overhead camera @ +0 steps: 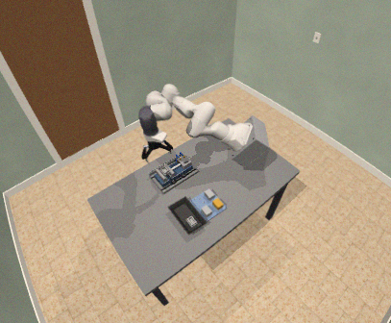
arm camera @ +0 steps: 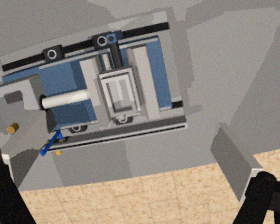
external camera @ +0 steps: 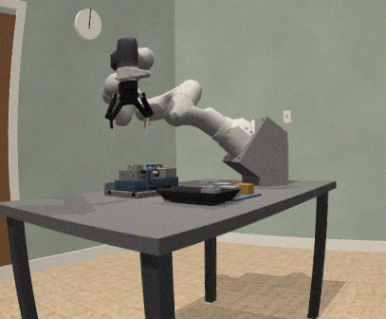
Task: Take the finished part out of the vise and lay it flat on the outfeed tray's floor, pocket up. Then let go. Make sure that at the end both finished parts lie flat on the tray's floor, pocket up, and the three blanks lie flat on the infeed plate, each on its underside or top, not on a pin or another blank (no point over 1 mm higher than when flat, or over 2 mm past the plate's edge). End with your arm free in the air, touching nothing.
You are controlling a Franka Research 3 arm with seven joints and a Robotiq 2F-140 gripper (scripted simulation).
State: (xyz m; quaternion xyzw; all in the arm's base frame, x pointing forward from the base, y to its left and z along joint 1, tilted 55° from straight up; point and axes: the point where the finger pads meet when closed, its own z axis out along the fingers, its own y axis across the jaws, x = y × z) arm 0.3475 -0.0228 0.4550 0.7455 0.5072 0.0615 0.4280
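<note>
Right now the screw rod is 10 cm behind my hand, 3 cm to the left of it and 16 cm below it. From my hand the other things lie so: brass block: 4 cm behind, 42 cm to the left, 21 cm below; white block: 5 cm ahead, 39 cm to the left, 21 cm below; blue vise: 9 cm behind, 3 cm to the left, 20 cm below.
</note>
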